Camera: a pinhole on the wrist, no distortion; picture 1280 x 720 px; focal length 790.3 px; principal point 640.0 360.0 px. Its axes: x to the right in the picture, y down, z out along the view. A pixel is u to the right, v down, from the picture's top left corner.
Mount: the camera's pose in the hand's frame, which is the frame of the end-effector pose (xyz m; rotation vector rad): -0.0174 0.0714 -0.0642 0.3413 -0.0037 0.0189
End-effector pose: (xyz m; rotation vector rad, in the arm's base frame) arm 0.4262 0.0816 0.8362 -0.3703 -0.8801 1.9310
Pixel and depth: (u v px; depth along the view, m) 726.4 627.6 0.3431
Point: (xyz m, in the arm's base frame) 0.2017 -0.0493 0.9979
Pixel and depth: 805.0 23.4 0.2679
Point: 0.3982 0.0890 1.0337
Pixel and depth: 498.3 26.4 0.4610
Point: 0.4695 -0.0522 1.2286
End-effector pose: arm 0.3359 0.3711 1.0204 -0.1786 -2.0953 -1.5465
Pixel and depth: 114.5 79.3 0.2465
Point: 0.4048 0.5007 0.8229
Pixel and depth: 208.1 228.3 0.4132
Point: 0.3883 0.6497 0.7254
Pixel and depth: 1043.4 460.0 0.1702
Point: 0.2572 0.4654 1.0628
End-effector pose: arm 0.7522 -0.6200 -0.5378 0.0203 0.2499 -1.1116
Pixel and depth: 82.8 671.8 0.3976
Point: 0.7667 -0.3687 -0.1327
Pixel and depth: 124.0 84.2 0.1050
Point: 0.7211 -0.5475 -0.4986
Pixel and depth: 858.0 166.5 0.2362
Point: 0.7448 -0.7099 -0.4059
